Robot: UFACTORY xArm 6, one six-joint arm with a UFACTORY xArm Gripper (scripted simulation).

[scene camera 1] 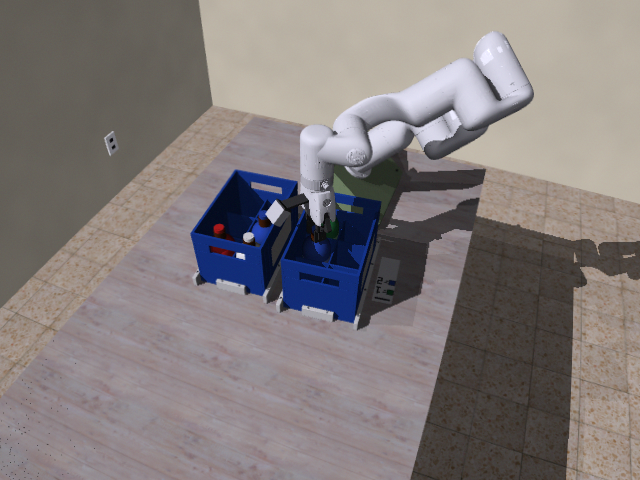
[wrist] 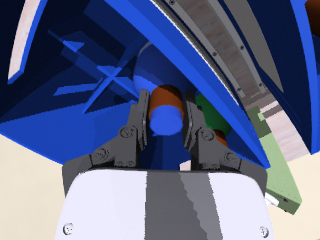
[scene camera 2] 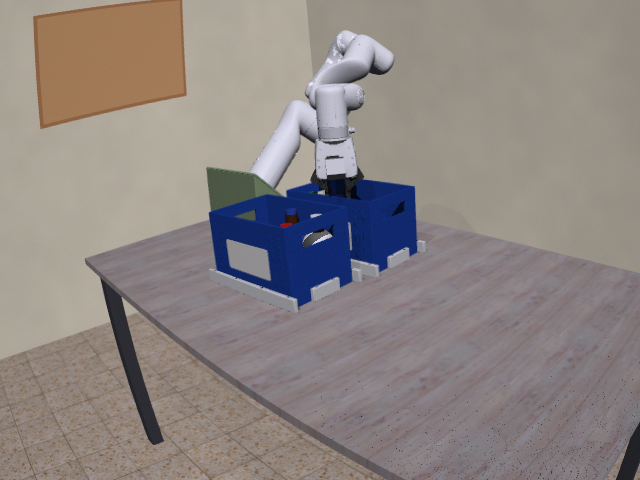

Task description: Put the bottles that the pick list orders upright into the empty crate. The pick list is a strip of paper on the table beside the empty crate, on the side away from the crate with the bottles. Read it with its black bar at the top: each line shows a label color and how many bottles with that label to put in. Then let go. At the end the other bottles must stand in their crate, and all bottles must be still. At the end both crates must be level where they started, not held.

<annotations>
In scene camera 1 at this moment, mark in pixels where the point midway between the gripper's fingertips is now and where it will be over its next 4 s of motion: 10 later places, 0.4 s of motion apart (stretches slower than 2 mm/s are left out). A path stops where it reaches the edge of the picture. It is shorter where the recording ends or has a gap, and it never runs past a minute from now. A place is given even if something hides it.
My gripper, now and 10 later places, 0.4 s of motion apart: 316,235; 316,236; 316,231; 316,222; 316,214; 313,209; 295,204; 277,198; 261,194; 261,196; 262,200
</annotations>
